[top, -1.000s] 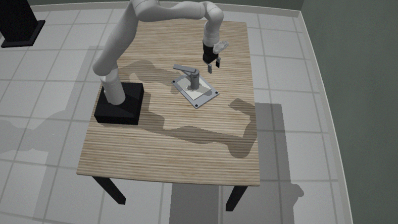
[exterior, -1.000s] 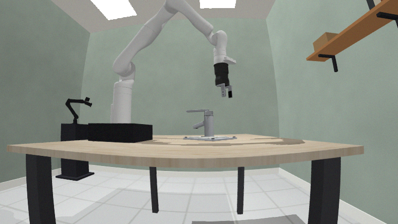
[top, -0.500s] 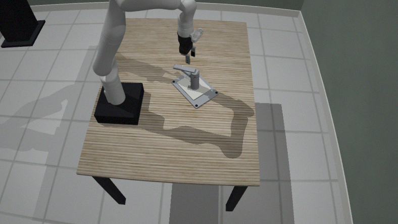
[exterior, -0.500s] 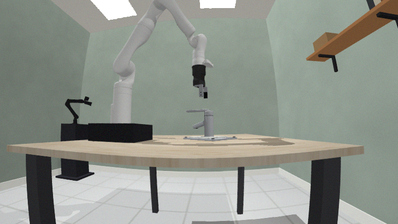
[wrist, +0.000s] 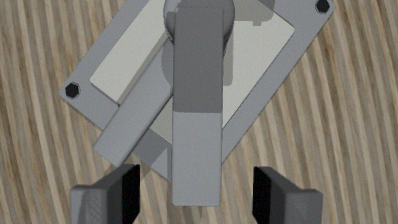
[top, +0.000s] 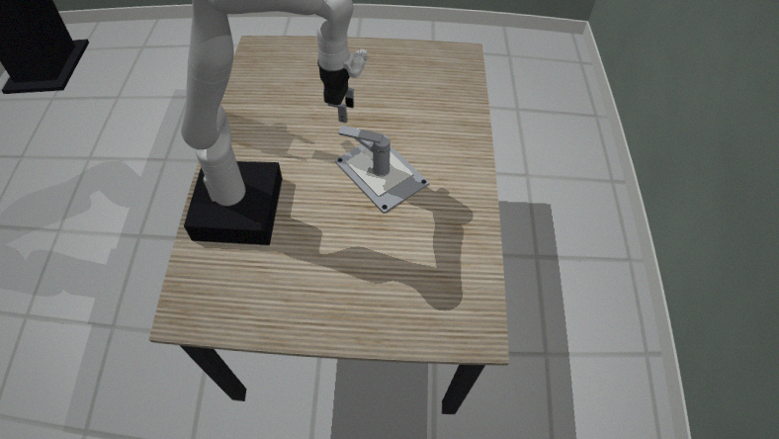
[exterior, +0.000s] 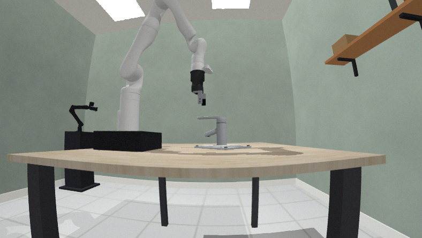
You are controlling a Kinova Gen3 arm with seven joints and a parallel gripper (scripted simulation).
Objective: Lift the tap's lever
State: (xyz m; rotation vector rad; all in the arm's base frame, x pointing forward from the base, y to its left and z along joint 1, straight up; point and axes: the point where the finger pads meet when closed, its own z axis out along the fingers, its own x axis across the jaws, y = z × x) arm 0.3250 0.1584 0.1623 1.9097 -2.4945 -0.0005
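Now: hand 40 mm short of the lever, 10 mm to the left of it and 90 mm above it. The rest, counted from my hand: plate 100 mm ahead, 30 mm to the right, 230 mm below; then grey tap 70 mm ahead, 130 mm below.
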